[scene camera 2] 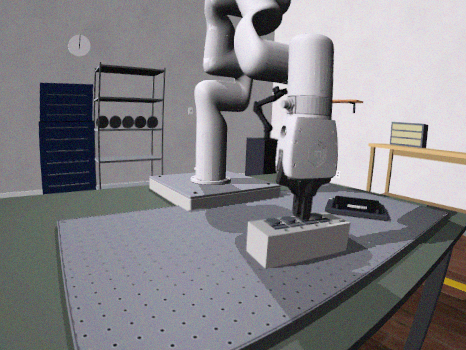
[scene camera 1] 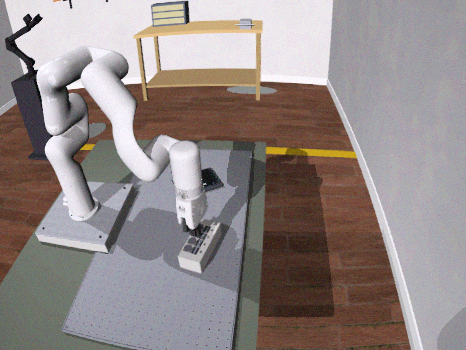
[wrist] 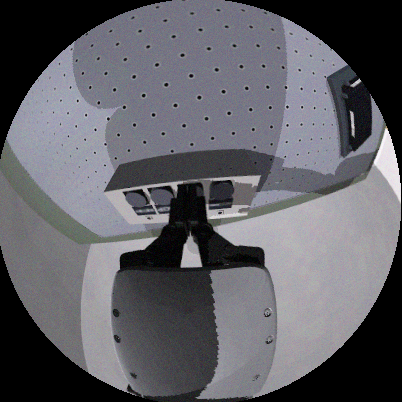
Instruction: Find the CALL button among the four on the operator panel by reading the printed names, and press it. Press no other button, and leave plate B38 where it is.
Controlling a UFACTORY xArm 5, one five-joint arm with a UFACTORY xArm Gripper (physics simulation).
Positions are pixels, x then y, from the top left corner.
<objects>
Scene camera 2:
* my gripper: 301, 217
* operator panel: 271, 245
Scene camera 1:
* my gripper: 195, 234
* operator panel: 196, 260
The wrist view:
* my gripper: 188, 193
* operator panel: 204, 166
</objects>
